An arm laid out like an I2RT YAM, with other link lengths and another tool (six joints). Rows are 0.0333 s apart.
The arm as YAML. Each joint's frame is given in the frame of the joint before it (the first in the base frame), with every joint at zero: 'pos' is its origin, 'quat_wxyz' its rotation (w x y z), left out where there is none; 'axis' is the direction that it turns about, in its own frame. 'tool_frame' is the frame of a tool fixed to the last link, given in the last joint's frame.
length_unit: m
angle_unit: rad
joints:
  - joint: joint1
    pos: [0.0, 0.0, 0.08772]
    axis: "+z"
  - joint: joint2
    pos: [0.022, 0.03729, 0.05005]
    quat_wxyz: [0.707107, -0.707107, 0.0, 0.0]
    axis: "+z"
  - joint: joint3
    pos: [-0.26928, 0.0, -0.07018]
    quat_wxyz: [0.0, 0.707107, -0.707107, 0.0]
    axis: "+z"
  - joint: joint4
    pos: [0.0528, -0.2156, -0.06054]
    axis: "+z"
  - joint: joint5
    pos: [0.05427, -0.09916, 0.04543]
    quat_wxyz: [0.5, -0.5, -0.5, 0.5]
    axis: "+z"
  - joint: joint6
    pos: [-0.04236, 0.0, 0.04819]
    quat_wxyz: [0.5, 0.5, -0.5, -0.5]
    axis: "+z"
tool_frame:
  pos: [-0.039, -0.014, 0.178]
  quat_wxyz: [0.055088, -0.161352, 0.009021, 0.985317]
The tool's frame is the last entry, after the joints.
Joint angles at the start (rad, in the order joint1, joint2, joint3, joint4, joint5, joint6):
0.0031, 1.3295, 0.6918, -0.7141, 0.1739, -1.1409
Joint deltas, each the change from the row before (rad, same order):
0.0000, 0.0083, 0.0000, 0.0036, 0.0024, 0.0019
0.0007, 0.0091, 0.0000, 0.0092, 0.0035, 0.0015
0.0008, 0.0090, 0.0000, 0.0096, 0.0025, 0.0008
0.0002, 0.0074, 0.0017, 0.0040, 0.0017, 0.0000
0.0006, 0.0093, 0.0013, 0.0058, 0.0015, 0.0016
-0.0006, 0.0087, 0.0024, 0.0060, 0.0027, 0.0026
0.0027, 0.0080, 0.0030, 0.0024, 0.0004, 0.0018
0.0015, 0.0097, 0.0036, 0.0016, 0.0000, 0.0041
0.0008, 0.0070, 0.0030, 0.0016, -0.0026, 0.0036
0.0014, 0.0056, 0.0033, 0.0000, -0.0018, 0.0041
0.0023, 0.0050, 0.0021, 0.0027, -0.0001, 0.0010
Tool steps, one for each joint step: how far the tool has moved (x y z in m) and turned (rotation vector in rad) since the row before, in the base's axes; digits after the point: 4 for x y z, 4 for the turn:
0.0000, -0.0005, -0.0014, -0.0020, 0.0044, -0.0023
0.0017, -0.0006, -0.0013, -0.0031, -0.0004, -0.0015
0.0018, -0.0004, -0.0012, -0.0023, -0.0008, -0.0005
0.0009, -0.0003, -0.0008, -0.0017, 0.0017, -0.0002
0.0011, -0.0002, -0.0012, -0.0011, 0.0019, -0.0013
0.0017, -0.0006, -0.0008, -0.0021, -0.0002, -0.0037
0.0009, 0.0006, -0.0007, 0.0000, 0.0023, 0.0009
0.0007, 0.0004, -0.0009, 0.0008, 0.0037, -0.0024
0.0008, 0.0009, -0.0006, 0.0032, 0.0018, -0.0021
0.0007, 0.0008, -0.0003, 0.0025, 0.0016, -0.0022
0.0011, 0.0006, -0.0004, 0.0003, 0.0000, 0.0014

